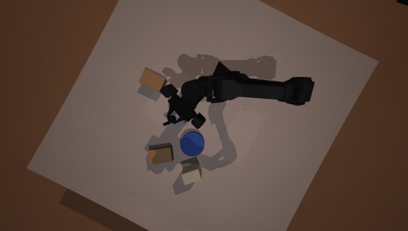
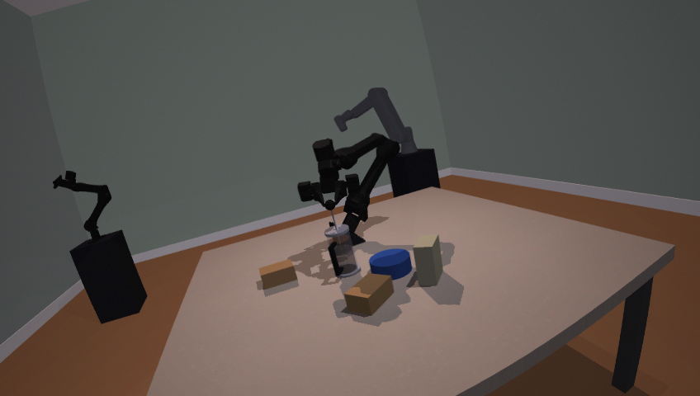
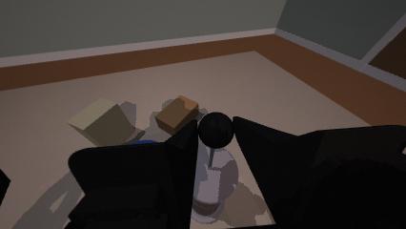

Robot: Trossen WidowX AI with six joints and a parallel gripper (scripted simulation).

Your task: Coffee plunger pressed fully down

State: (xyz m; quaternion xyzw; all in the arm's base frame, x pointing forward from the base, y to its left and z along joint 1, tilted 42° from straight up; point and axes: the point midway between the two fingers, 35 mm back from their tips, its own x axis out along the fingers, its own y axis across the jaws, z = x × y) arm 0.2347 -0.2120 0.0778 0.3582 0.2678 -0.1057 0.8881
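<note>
My gripper tip is 110 mm above the coffee press. The rest, counted from my gripper tip: beige box 210 mm ahead, 170 mm to the left, 170 mm below.
</note>
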